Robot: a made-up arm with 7 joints. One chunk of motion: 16 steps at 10 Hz.
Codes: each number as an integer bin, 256 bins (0 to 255) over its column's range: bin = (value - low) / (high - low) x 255, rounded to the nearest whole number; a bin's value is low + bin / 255 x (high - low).
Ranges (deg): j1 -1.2..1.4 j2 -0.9..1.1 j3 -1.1..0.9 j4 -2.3..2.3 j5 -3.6..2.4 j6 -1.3..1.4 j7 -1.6..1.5
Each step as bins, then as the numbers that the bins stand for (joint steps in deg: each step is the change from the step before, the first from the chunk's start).
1 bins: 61 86 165 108 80 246 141
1 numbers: -0.578 -0.225 0.194 -0.352 -1.718 1.305 0.114
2 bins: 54 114 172 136 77 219 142
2 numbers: -0.649 -0.006 0.249 0.153 -1.788 1.019 0.126
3 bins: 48 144 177 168 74 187 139
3 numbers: -0.711 0.229 0.288 0.731 -1.859 0.680 0.090
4 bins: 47 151 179 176 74 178 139
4 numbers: -0.721 0.284 0.304 0.875 -1.859 0.585 0.090
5 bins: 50 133 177 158 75 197 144
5 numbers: -0.690 0.143 0.288 0.550 -1.835 0.786 0.151
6 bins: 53 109 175 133 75 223 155
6 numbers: -0.660 -0.045 0.273 0.099 -1.835 1.061 0.284
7 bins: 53 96 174 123 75 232 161
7 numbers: -0.660 -0.147 0.265 -0.081 -1.835 1.156 0.357
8 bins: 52 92 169 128 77 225 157
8 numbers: -0.670 -0.178 0.225 0.009 -1.788 1.082 0.309
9 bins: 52 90 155 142 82 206 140
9 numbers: -0.670 -0.194 0.116 0.262 -1.671 0.881 0.102
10 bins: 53 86 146 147 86 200 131
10 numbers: -0.660 -0.225 0.045 0.352 -1.576 0.818 -0.007
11 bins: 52 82 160 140 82 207 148
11 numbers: -0.670 -0.257 0.155 0.225 -1.671 0.892 0.199
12 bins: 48 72 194 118 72 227 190
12 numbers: -0.711 -0.335 0.422 -0.171 -1.906 1.104 0.710
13 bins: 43 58 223 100 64 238 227
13 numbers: -0.762 -0.445 0.649 -0.496 -2.094 1.220 1.160
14 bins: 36 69 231 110 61 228 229
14 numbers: -0.833 -0.359 0.712 -0.316 -2.165 1.114 1.184
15 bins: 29 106 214 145 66 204 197
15 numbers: -0.904 -0.069 0.578 0.316 -2.047 0.860 0.795
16 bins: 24 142 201 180 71 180 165
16 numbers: -0.955 0.214 0.476 0.947 -1.929 0.606 0.406
